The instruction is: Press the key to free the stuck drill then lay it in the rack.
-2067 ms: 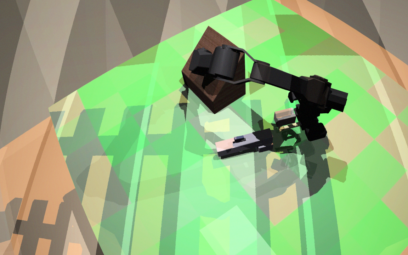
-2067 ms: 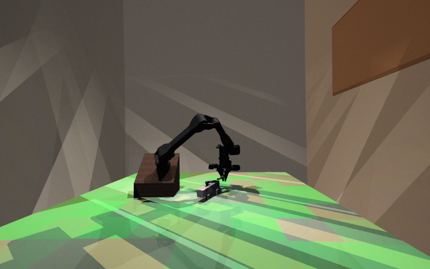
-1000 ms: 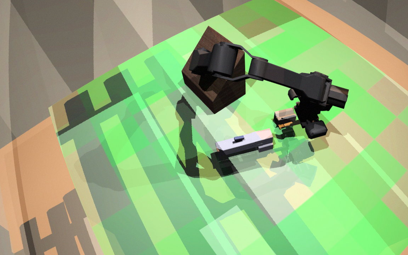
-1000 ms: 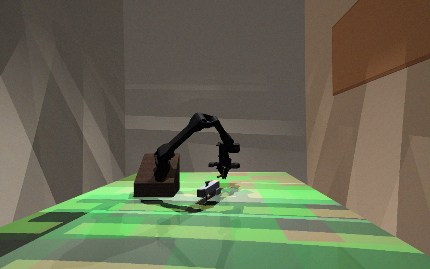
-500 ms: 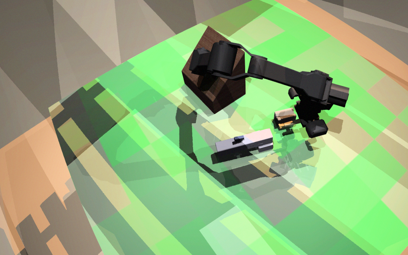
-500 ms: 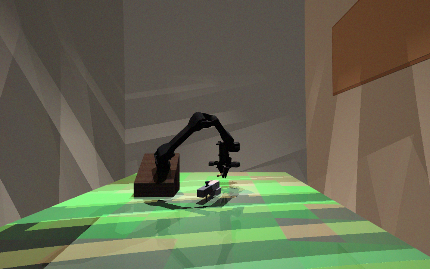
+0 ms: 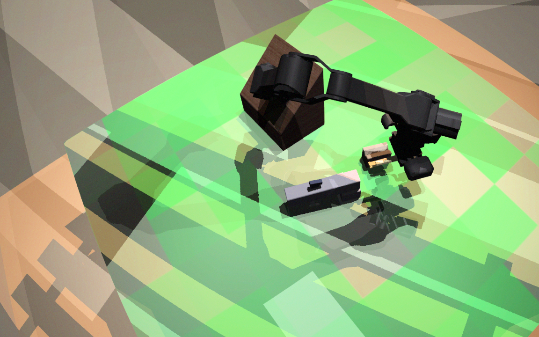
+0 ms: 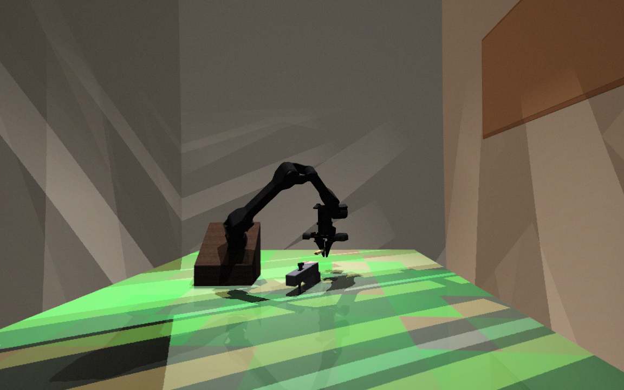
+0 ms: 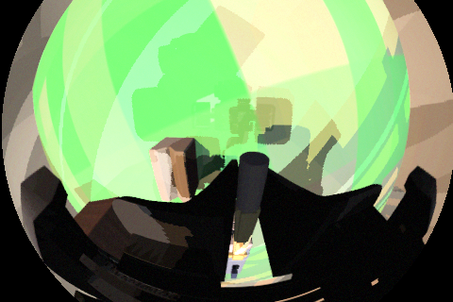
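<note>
My gripper tip is now 40 mm to the left of the drill, 30 mm below it and 10 mm past it. Round my gripper tip: dark key: 210 mm to the right, 80 mm behind, 10 mm below; then grey block: 190 mm to the right, 70 mm behind, 20 mm below; then rack: 80 mm behind, 40 mm below, 10 mm to the right.
</note>
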